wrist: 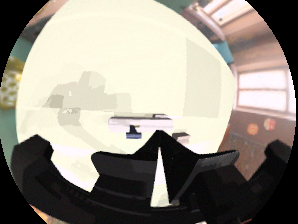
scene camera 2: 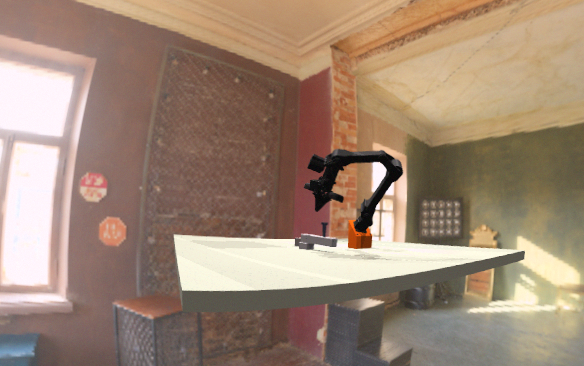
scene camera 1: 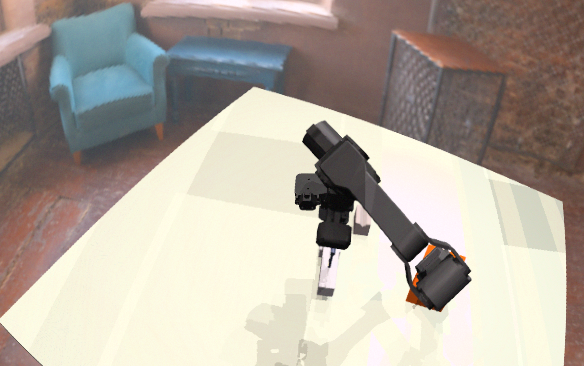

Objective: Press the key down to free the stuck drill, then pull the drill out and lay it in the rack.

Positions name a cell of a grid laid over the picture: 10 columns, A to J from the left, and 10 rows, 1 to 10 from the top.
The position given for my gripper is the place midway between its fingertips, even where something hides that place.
My gripper shows in the wrist view (F6), in scene camera 2 (F6) and in scene camera 1 (F7).
